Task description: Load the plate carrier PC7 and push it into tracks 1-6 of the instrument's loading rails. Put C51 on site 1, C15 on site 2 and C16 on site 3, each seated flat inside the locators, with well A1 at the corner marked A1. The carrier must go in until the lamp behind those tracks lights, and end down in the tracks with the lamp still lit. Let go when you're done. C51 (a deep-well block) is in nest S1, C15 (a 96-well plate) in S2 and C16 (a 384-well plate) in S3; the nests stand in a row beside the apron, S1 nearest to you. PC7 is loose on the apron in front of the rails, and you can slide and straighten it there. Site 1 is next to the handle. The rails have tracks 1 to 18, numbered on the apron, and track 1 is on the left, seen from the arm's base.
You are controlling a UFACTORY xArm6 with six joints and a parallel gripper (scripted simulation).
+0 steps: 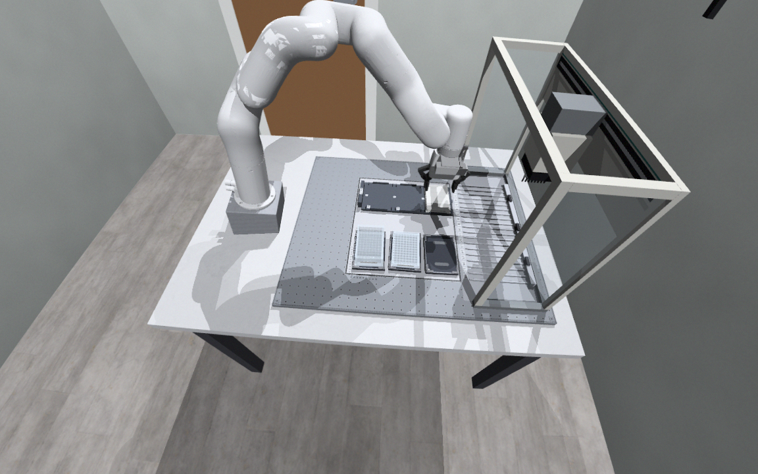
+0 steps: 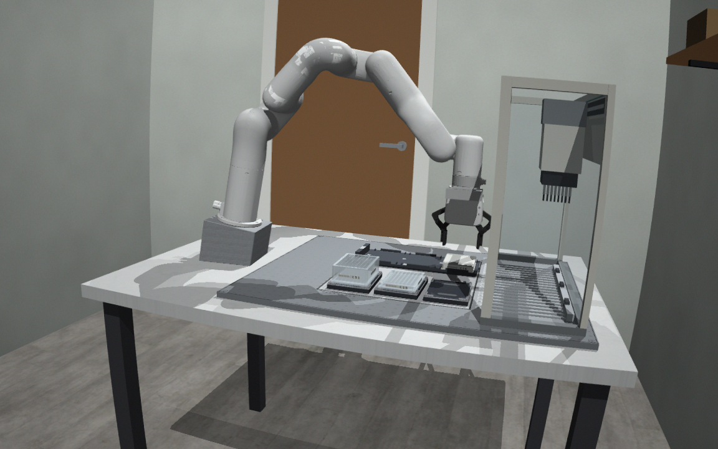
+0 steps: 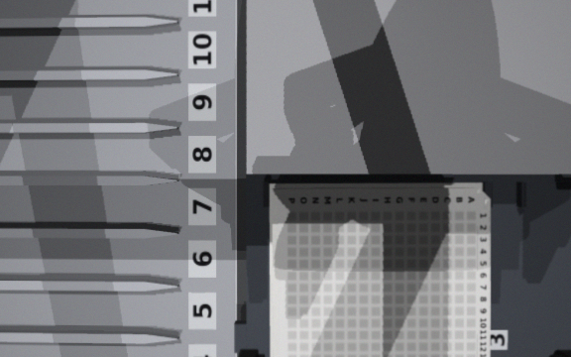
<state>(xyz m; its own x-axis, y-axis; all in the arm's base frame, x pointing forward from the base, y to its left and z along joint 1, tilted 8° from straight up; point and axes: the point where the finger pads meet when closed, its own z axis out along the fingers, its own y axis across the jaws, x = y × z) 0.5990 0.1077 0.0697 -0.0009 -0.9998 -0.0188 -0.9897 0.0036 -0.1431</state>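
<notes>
My hand is 23 cm to the left of the nest S2, 11 cm past it and 7 cm above it. Round my hand: front post: 39 cm to the right, 18 cm above, 9 cm ahead; nest S3: 23 cm to the right, 7 cm below; dark carrier PC7: 11 cm behind, 6 cm below.
</notes>
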